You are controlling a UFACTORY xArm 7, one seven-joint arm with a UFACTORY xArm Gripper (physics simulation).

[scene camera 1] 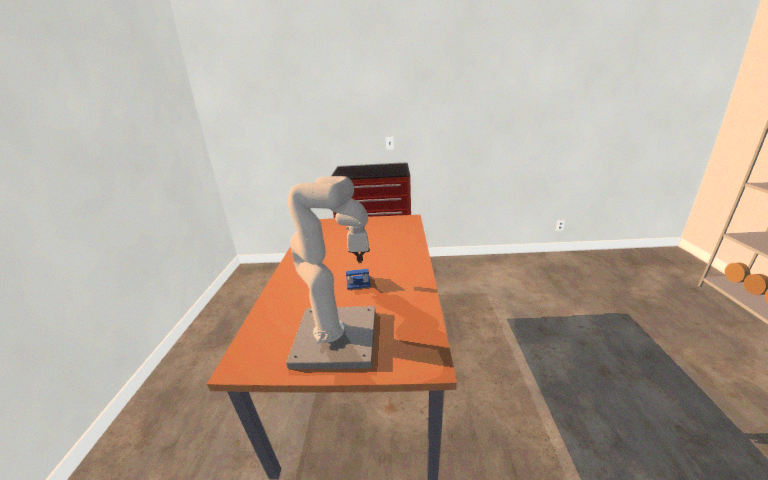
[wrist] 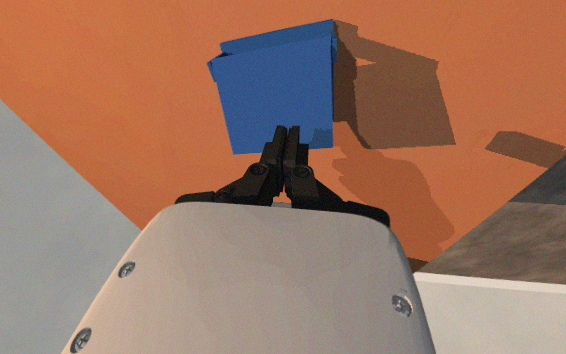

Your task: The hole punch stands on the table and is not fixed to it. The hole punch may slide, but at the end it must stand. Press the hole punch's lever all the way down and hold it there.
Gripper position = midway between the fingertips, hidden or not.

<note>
In view: the gripper (wrist: 288, 142) and a blue lever (wrist: 290, 85).
</note>
